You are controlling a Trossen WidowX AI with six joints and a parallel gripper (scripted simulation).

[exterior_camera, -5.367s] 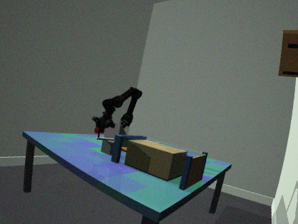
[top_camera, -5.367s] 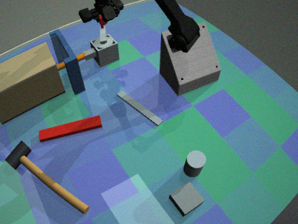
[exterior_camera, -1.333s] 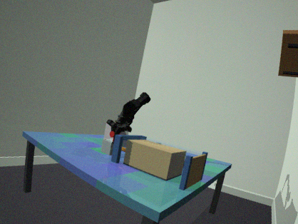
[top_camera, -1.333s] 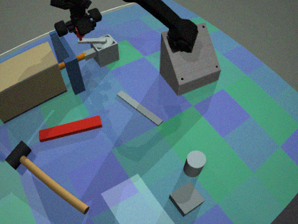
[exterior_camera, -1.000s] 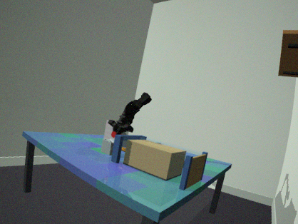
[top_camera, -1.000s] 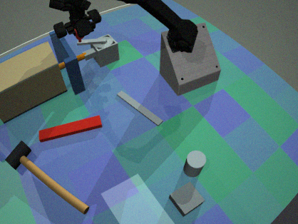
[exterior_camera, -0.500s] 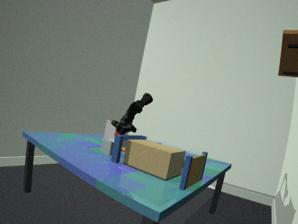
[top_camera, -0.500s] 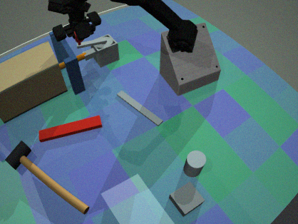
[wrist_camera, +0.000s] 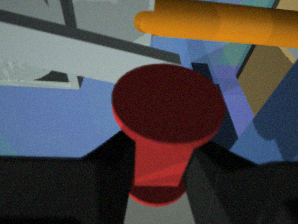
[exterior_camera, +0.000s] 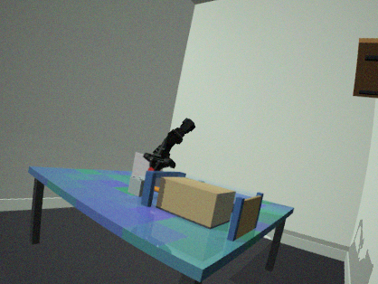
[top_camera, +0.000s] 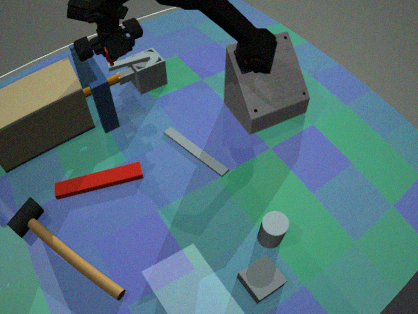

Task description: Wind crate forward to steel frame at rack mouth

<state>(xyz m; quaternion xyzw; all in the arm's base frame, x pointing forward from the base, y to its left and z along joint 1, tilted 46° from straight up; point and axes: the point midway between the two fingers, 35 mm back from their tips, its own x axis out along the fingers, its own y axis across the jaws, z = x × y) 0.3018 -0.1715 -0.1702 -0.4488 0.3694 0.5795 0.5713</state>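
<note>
Now: the crank handle 4 cm behind my gripper tip, 2 cm to the left of it and 3 cm below it. Round my gripper tip: red knob (2 cm to the left); red bar (15 cm ahead, 32 cm to the left, 13 cm below); grey winch (12 cm behind, 1 cm to the left, 10 cm below).
</note>
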